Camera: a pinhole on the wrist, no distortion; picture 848 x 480 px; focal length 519.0 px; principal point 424.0 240.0 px. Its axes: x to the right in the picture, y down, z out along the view. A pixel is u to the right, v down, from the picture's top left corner.
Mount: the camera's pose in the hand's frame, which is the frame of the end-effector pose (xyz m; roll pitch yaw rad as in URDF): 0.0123 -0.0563 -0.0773 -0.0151 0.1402 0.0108
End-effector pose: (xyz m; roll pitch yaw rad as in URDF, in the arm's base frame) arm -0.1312 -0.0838 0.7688 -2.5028 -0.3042 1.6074
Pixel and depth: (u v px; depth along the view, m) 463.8 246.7 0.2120
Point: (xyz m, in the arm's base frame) -0.2517 -0.0105 0.7147
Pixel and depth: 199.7 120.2 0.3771
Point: -0.4319 -0.1336 0.5740
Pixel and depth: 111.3 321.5 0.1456
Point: -0.2024 -0.1252 0.7103
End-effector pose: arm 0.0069 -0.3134 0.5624 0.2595 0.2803 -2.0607
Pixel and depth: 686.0 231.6 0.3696
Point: -0.2424 -0.5265 0.7242
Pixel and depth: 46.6 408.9 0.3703
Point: 0.0400 -0.2126 0.9375
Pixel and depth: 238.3 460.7 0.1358
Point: -0.0048 -0.3074 0.6266
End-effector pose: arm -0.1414 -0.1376 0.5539 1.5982 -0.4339 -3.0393
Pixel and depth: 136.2 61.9 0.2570
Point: -0.1399 0.0580 0.3818
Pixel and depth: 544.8 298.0 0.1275
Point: -0.2164 -0.1016 0.5418
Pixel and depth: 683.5 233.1 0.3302
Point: -0.3896 0.0632 0.5931
